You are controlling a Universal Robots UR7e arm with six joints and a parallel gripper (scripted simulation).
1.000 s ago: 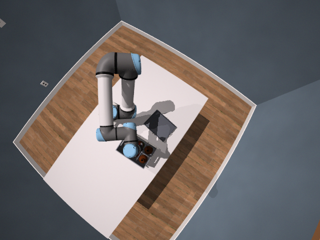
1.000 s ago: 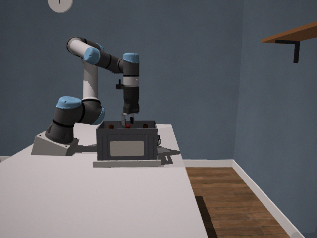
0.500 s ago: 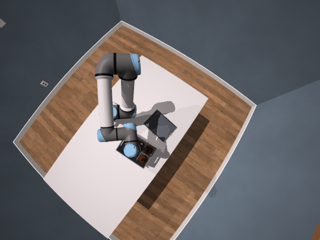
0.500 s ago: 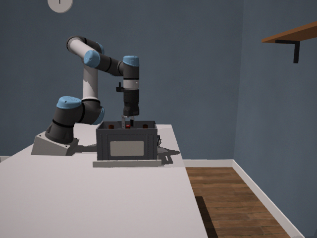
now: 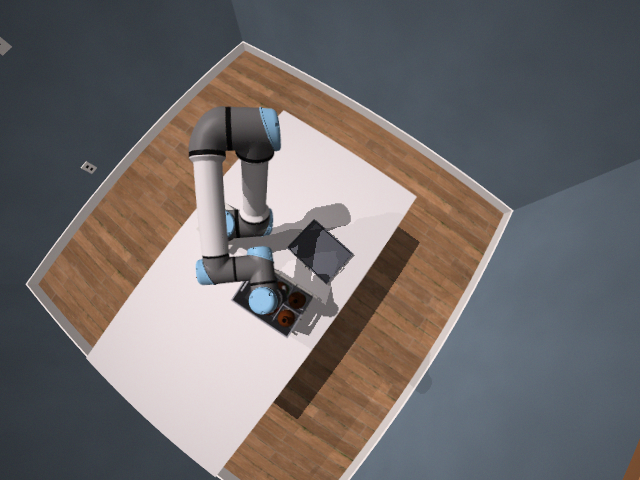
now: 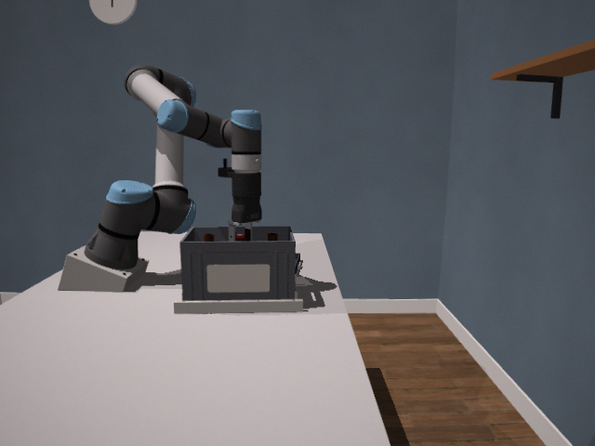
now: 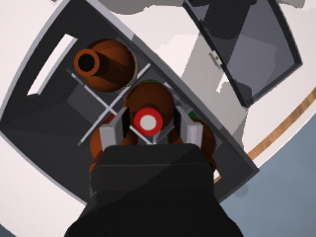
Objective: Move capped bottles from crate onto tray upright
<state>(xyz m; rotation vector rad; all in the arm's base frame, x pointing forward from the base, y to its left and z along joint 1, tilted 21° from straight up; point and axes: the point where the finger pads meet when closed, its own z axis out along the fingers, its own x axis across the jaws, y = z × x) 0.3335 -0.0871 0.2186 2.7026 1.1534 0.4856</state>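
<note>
Right now the capped bottle is 7 cm below my hand. From my hand the other things lie so: dark grey crate: 4 cm to the right, 7 cm below; flat tray: 5 cm ahead, 25 cm to the left, 14 cm below.
</note>
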